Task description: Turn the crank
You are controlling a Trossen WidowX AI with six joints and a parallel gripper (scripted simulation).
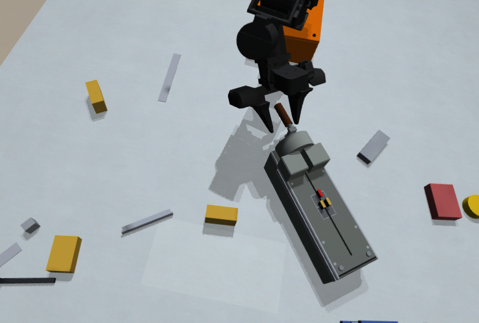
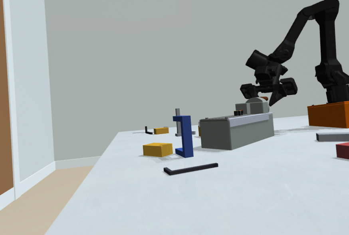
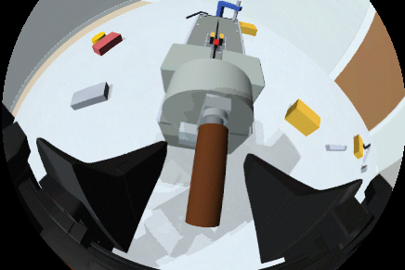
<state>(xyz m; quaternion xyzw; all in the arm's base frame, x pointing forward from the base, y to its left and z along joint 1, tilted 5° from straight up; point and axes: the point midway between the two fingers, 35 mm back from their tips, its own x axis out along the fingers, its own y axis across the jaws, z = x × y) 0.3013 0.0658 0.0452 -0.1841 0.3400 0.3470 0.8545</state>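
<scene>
My gripper tip is 10 mm past the brown handle, 10 mm to the left of it and 20 mm below it. Round my gripper tip: red pointer 100 mm ahead, 110 mm to the left, 10 mm below; then grey block 100 mm behind, 210 mm to the left, 90 mm below; then blue clamp 280 mm ahead, 260 mm to the left, 40 mm below.
</scene>
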